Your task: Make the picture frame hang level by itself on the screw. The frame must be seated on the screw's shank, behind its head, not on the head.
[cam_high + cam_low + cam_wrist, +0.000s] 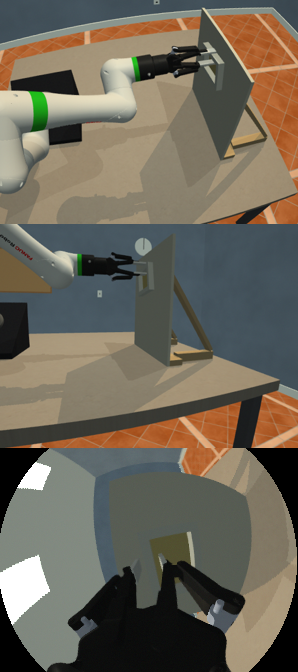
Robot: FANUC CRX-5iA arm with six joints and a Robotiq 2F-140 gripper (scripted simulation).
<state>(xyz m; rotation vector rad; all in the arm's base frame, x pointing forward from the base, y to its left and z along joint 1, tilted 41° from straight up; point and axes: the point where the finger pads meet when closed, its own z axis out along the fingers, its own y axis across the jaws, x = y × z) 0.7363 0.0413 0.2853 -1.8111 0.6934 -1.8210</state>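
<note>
The pale grey picture frame lies 4 cm ahead of my hand, 1 cm to the left of it and 5 cm below it. Also, from my hand: grey wall board (6 cm ahead, 1 cm to the right, 17 cm below).
</note>
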